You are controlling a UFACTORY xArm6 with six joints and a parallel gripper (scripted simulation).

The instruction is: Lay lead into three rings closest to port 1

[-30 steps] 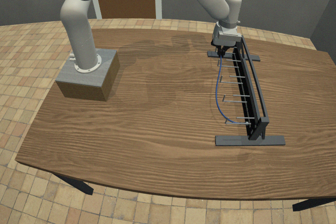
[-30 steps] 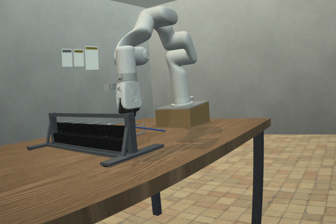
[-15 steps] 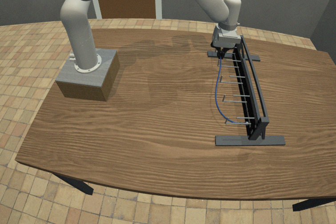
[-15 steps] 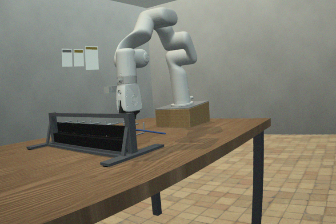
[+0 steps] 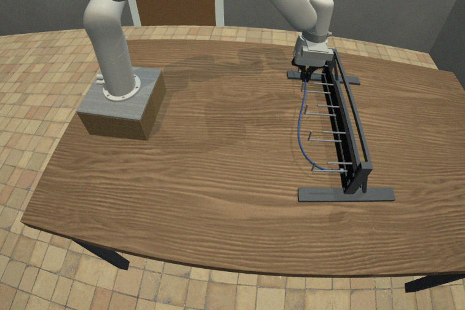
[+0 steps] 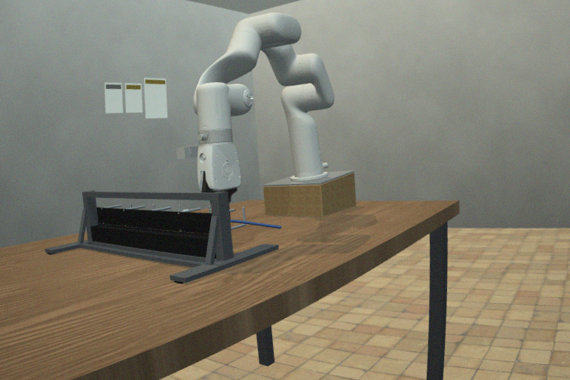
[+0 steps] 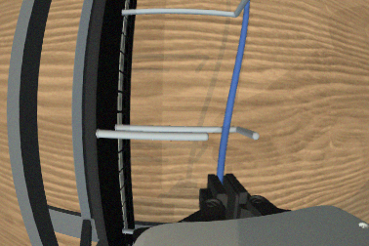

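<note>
Right now my hand is 11 cm short of the dark grey rack, 14 cm to the left of it and 2 cm above it.
</note>
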